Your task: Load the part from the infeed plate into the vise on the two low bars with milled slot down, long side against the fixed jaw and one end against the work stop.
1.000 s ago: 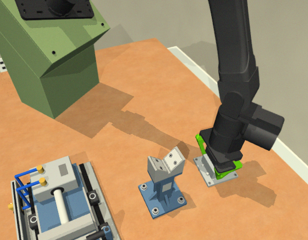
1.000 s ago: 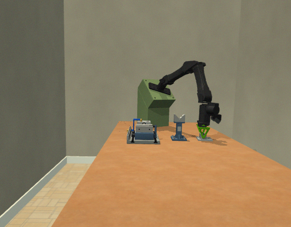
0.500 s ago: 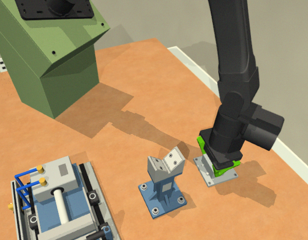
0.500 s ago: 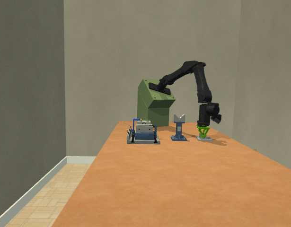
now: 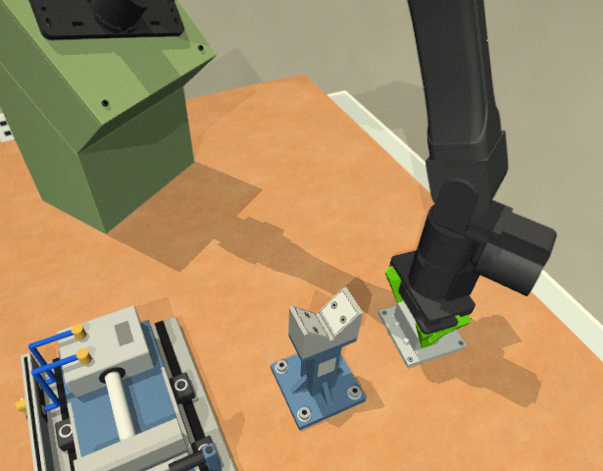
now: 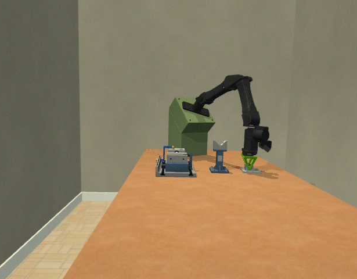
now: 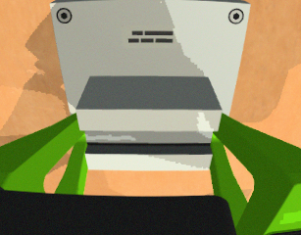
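Right now the grey part is 10 mm above my hand. From my hand the other things lie so: blue base: 30 mm behind, 380 mm to the right, 20 mm above; then infeed plate: 10 mm to the left, 20 mm below; then work stop: 40 mm ahead, 340 mm to the right, 70 mm above.
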